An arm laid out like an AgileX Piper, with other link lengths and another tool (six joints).
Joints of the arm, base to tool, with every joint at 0 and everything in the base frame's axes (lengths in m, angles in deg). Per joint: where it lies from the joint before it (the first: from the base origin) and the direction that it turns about. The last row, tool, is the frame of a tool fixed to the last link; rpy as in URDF.
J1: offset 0 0 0.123 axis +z
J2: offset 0 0 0 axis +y
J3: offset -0.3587 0 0.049 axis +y
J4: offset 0.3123 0 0.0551 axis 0.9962 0 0.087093
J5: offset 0 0 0 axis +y
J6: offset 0.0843 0 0.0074 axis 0.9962 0 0.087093
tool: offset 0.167 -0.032 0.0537 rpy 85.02 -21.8 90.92
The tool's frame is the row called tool.
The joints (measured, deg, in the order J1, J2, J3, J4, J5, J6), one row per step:
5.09, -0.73, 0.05, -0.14, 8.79, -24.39
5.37, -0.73, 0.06, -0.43, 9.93, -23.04
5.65, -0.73, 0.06, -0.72, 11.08, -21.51
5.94, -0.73, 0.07, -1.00, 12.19, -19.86
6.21, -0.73, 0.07, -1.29, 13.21, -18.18
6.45, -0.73, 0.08, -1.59, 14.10, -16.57
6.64, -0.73, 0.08, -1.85, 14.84, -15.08
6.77, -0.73, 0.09, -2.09, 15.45, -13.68
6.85, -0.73, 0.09, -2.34, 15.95, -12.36
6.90, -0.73, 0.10, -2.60, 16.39, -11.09
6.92, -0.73, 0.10, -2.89, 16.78, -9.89
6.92, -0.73, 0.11, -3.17, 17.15, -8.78
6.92, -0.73, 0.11, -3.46, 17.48, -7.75
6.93, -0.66, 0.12, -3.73, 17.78, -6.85
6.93, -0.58, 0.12, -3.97, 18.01, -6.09
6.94, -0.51, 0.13, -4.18, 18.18, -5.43
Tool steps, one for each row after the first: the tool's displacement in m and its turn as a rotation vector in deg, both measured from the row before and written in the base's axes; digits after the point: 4 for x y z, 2 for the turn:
0.0007, 0.0000, -0.0055, 0.95, 1.24, 0.16
0.0006, -0.0003, -0.0055, 1.12, 1.26, 0.11
0.0005, -0.0004, -0.0055, 1.24, 1.25, 0.07
0.0003, -0.0005, -0.0050, 1.27, 1.15, 0.02
0.0002, -0.0006, -0.0045, 1.19, 1.03, -0.04
0.0001, -0.0007, -0.0037, 1.12, 0.86, -0.09
0.0001, -0.0008, -0.0032, 1.07, 0.74, -0.15
0.0000, -0.0010, -0.0026, 0.99, 0.61, -0.19
0.0000, -0.0010, -0.0024, 0.93, 0.55, -0.23
0.0000, -0.0011, -0.0021, 0.84, 0.48, -0.25
0.0000, -0.0011, -0.0021, 0.76, 0.46, -0.26
0.0000, -0.0011, -0.0018, 0.68, 0.40, -0.26
0.0001, -0.0009, -0.0019, 0.57, 0.43, -0.22
0.0001, -0.0008, -0.0015, 0.47, 0.35, -0.20
0.0001, -0.0007, -0.0013, 0.40, 0.29, -0.17

